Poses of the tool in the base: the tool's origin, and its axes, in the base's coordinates. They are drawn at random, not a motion.
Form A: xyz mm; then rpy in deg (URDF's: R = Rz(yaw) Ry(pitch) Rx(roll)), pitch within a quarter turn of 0, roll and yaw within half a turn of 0.
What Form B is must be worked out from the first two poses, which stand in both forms.
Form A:
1: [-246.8 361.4 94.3 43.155 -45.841 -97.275]
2: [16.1 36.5 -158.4 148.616 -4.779 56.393]
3: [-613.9 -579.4 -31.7 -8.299 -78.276 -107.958]
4: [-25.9 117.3 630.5 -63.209 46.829 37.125]
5: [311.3 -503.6 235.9 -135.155 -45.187 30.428]
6: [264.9 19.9 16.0 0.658 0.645 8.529]
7: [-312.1 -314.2 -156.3 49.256 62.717 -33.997]
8: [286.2 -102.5 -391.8 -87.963 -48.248 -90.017]
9: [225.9 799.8 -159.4 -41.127 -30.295 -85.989]
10: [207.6 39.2 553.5 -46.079 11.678 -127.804]
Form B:
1: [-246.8 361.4 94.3 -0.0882 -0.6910 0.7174 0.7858 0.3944 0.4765]
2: [16.1 36.5 -158.4 0.5516 0.8300 0.0833 0.6870 -0.5087 0.5190]
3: [-613.9 -579.4 -31.7 -0.0626 -0.1933 0.9791 0.8977 -0.4395 -0.0293]
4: [-25.9 117.3 630.5 0.5455 0.4129 -0.7293 -0.7911 -0.0335 -0.6107]
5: [311.3 -503.6 235.9 0.6077 0.3569 0.7094 0.7905 -0.3580 -0.4970]
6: [264.9 19.9 16.0 0.9889 0.1483 -0.0113 -0.1482 0.9889 0.0115]
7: [-312.1 -314.2 -156.3 0.3800 -0.2563 -0.8888 0.9232 0.1646 0.3473]
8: [286.2 -102.5 -391.8 -0.0002 -0.6659 0.7460 0.0353 -0.7456 -0.6655]
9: [225.9 799.8 -159.4 0.0604 -0.8613 0.5045 0.7746 -0.2783 -0.5679]
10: [207.6 39.2 553.5 -0.6003 -0.7738 -0.2024 0.6374 -0.3100 -0.7054]
